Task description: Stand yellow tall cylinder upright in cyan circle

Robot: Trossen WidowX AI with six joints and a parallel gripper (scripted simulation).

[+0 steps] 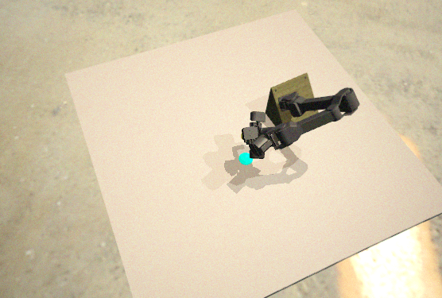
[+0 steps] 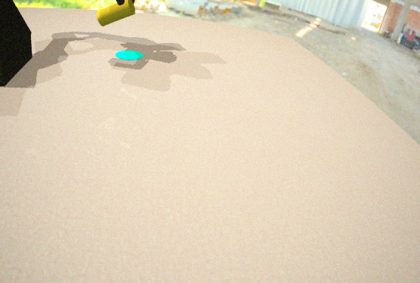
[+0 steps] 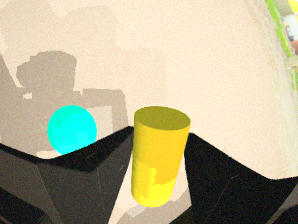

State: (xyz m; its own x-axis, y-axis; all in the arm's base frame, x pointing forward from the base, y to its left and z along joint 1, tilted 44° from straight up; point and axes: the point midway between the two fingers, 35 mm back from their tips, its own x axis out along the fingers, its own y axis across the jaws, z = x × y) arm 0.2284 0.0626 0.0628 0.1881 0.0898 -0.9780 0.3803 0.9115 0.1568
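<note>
The cyan circle is 10 mm ahead of my gripper tip, 50 mm to the left of it and 110 mm below it. Round my gripper tip: yellow cylinder (20 mm behind, 10 mm below).
</note>
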